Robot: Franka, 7 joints.
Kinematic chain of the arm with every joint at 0, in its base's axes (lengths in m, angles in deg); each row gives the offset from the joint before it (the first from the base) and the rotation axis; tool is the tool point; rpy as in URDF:
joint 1: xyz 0 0 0.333 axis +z
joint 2: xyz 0 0 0 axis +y
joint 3: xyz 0 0 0.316 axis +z
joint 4: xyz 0.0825 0 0 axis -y
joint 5: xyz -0.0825 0 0.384 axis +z
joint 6: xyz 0 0 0 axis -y
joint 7: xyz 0.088 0 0 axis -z
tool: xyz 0 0 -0.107 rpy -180 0 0
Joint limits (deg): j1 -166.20..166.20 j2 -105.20..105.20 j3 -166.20..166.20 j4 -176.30..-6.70 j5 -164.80..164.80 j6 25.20..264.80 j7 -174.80..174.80
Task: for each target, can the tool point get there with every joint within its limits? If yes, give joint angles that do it. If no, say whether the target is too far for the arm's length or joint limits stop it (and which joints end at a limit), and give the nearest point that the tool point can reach.
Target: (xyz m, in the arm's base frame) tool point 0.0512 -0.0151 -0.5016
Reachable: no: joint limits stop it (at a limit: joint 2) | nearest point 0.1068 -0.0315 -0.3322 | short by 0.179 m
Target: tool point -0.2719 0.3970 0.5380
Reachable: yes | joints -135.12 39.34 -100.02 -125.36 -82.71 85.80 30.67
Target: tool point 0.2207 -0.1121 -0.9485
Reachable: no: too far | nearest point 0.2375 -0.1206 -0.3605 | short by 0.588 m
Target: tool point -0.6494 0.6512 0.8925
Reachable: no: too far | nearest point -0.5175 0.5190 0.7789 | short by 0.219 m
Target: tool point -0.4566 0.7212 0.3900
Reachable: yes | joints -73.75 -79.40 -109.28 -28.60 62.14 145.94 -111.75
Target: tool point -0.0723 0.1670 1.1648
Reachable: yes | joints 27.70 -17.42 37.45 -36.16 66.73 147.45 39.33
